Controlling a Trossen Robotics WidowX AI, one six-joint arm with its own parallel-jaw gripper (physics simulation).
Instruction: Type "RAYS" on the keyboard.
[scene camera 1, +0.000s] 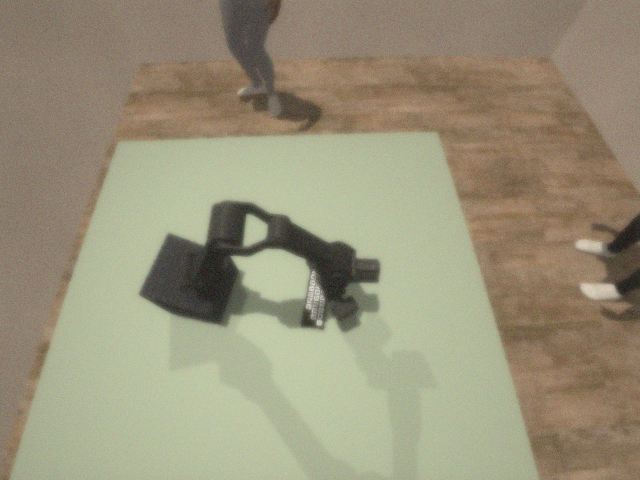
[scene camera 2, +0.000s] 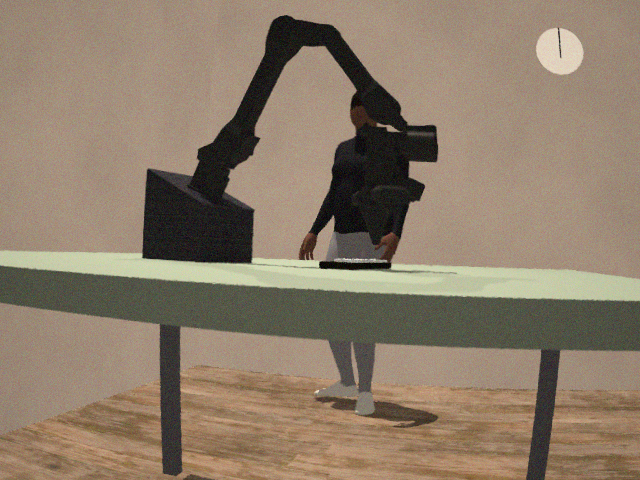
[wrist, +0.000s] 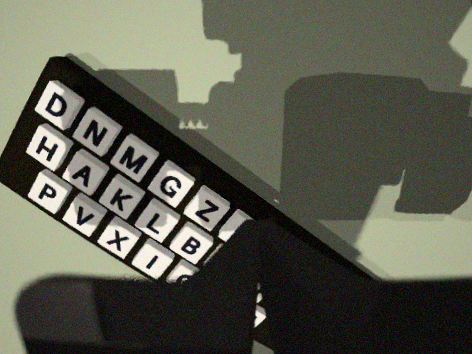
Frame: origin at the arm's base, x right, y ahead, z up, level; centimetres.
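Where they show: gripper, fingertip midpoint: (scene camera 1: 329, 293) (scene camera 2: 375, 244) (wrist: 256, 232); arm's base, link origin: (scene camera 1: 192, 277) (scene camera 2: 204, 191).
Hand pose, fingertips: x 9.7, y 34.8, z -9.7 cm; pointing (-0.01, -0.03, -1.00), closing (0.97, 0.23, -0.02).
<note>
Each offset is from my fingertips to the centre of the thing. Level surfaces: height alone.
The black keyboard @[dx -1.6, dy -3.1, dz -3.6 cm] (scene camera 1: 313, 304) (scene camera 2: 355, 264) (wrist: 120, 200) with white letter keys lies flat on the table, slanting down to the right in the wrist view. My gripper (scene camera 2: 378, 242) (wrist: 256, 232) is shut and empty, pointing down. Its tips are a little above the keyboard, apart from it, near its right part in scene camera 2. In the wrist view the tips overlap the partly hidden key @[dx +0.0, dy -1.7, dz -3.0 cm] (wrist: 234, 224) right of the Z key @[dx -1.8, dy -1.0, dz -3.0 cm] (wrist: 206, 210); its letter is hidden. The A key @[dx -7.2, dy -0.8, dz -3.0 cm] (wrist: 82, 172) shows. The S and Y keys do not show in the wrist view; fingers cover that part.
The arm's base (scene camera 1: 186, 281) (scene camera 2: 196, 222) stands on the pale green table @[dz -4.5 cm] (scene camera 1: 155, 413) (scene camera 2: 77, 263), left of the keyboard. A person (scene camera 1: 253, 51) (scene camera 2: 347, 180) stands beyond the table. Another person's feet (scene camera 1: 599, 290) show at the right. Arm shadows fall around the keyboard.
</note>
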